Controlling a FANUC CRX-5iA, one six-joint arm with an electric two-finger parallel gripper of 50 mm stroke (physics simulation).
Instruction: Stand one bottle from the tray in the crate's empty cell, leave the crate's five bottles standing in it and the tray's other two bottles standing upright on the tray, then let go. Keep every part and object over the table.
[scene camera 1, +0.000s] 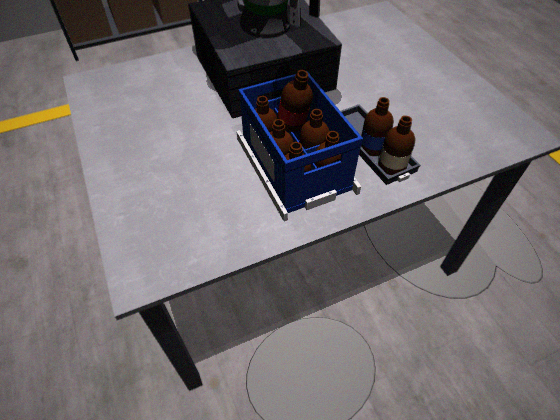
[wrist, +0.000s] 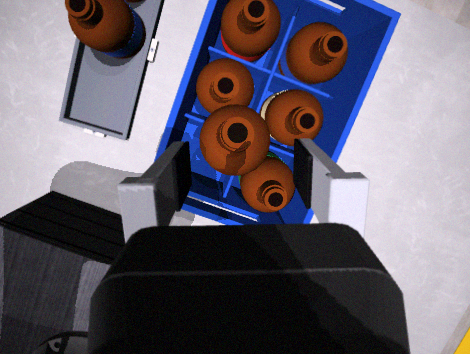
Labels:
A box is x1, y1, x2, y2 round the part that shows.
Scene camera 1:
blue-label bottle: [361, 97, 393, 155]
cream-label bottle: [378, 116, 414, 174]
red-label bottle: [277, 70, 312, 131]
blue-label bottle: [300, 109, 328, 149]
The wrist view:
my gripper: [87, 138, 409, 353]
red-label bottle: [199, 104, 270, 175]
blue-label bottle: [278, 22, 347, 85]
cream-label bottle: [259, 89, 323, 146]
blue-label bottle: [196, 58, 253, 113]

